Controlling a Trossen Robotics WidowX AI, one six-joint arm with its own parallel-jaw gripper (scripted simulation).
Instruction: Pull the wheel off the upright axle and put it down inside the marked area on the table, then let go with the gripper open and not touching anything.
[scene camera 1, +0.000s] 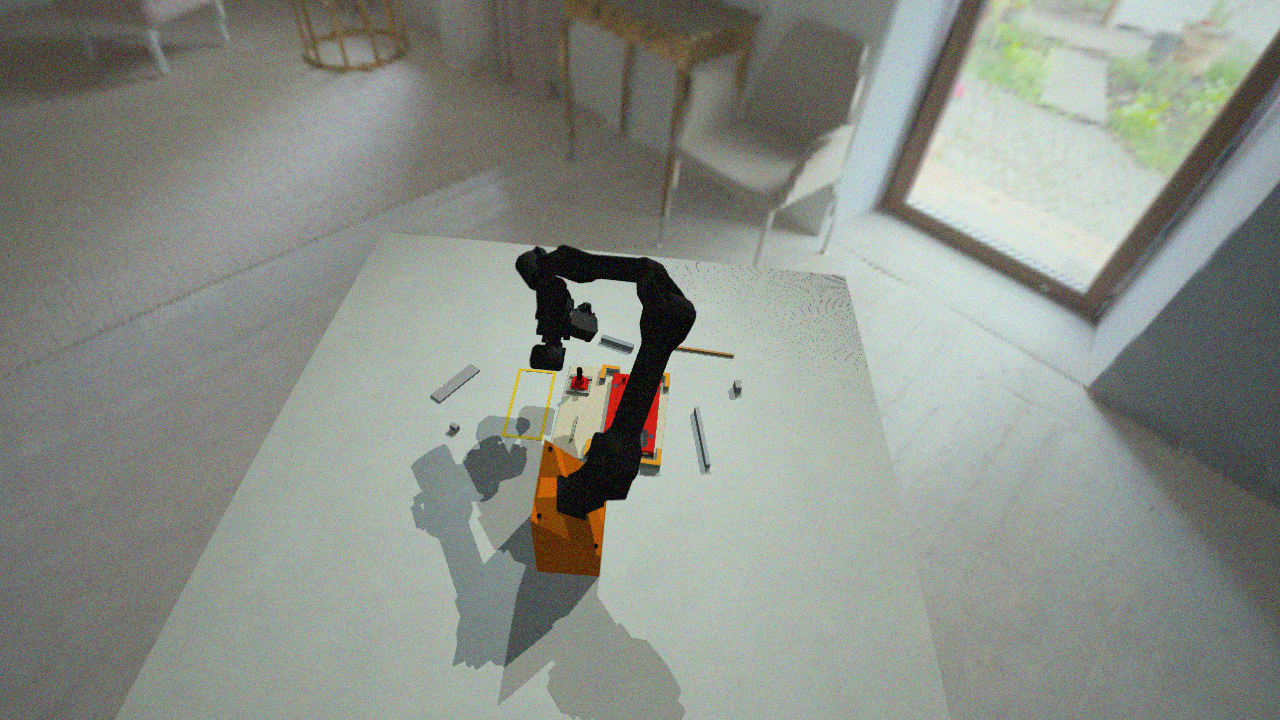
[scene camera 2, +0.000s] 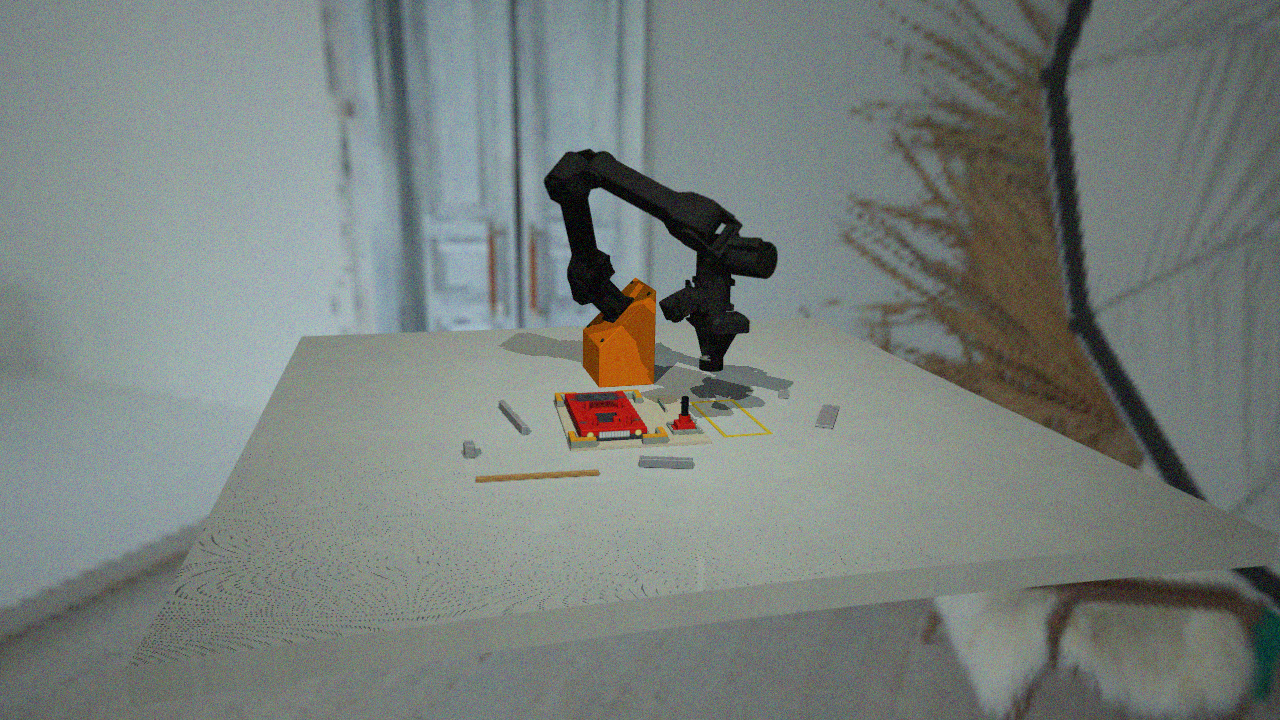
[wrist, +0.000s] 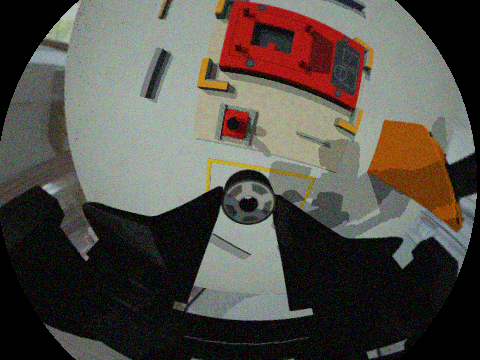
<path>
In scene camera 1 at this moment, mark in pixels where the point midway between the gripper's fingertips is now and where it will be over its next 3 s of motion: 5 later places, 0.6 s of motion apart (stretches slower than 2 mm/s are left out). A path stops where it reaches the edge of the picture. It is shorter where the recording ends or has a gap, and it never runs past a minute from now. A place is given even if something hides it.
My gripper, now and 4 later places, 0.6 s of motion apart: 553, 359; 527, 372; 529, 396; 528, 386; 535, 397
</path>
